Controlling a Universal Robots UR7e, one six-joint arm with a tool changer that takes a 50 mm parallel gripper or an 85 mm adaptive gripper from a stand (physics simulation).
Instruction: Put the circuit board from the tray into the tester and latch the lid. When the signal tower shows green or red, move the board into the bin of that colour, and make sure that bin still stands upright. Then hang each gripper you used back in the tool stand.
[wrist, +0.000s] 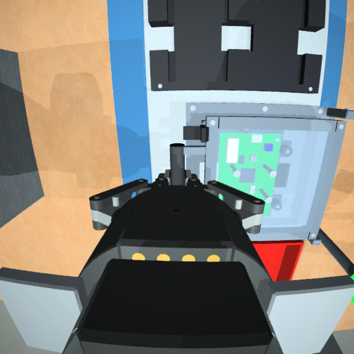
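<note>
The green circuit board (245, 175) lies in the tester (192, 108) under its clear lid (310, 190); I cannot tell whether the lid is fully down. A black latch-like part (340, 112) is at the tester's upper right corner. My adaptive gripper (177, 177) is left of the tester, its fingertips closed around a black cylindrical handle (177, 157) that a thin rod seems to join to the tester. Part of the red bin (276, 257) shows below the tester. A bright green piece (352, 290) shows at the right edge, and I cannot tell what it is.
A black slotted tray (200, 60) lies at the top on a white surface with blue side bands (129, 100). A dark grey block (17, 145) stands at the left edge. A dark pole (335, 250) runs down at the right, beside the tester's lower corner.
</note>
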